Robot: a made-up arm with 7 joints.
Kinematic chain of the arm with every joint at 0, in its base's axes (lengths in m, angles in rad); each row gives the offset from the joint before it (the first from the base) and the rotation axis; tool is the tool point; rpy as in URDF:
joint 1: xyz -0.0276 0.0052 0.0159 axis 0 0.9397 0.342
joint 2: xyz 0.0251 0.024 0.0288 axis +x
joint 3: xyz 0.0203 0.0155 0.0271 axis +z
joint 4: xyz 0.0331 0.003 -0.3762 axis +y
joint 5: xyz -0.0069 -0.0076 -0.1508 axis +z
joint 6: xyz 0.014 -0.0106 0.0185 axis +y
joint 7: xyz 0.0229 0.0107 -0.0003 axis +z
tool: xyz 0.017 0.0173 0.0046 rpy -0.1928 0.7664 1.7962
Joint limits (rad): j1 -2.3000..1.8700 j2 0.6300..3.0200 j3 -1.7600..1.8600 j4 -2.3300..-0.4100 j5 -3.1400..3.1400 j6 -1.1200..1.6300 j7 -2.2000..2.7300
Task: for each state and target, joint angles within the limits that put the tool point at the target. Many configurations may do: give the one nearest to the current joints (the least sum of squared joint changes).
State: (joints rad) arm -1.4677 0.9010 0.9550 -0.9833 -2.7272 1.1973 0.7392
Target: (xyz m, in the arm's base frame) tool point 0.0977 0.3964 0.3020
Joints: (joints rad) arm -1.4889 1.2757 1.1707 -1.1766 -2.6992 1.2242 0.7732
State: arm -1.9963 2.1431 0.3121 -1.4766 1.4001 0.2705 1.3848
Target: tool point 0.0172 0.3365 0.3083
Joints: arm -1.5369 1.4146 0.6448 -1.6449 1.3233 0.2192 1.4039
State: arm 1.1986 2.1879 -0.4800 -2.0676 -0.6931 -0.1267 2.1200
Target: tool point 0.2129 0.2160 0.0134
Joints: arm 1.2487 2.8944 -0.4061 -2.3300 -0.6867 -0.0031 1.5175
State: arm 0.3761 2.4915 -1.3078 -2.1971 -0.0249 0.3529 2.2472
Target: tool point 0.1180 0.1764 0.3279
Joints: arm 0.0451 3.0200 -0.9430 -1.8675 0.0200 0.3401 2.2005
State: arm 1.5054 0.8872 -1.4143 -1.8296 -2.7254 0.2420 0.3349
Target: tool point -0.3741 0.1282 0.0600
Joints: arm 1.6079 1.0530 -1.4954 -1.9046 -2.6877 0.2259 0.3543
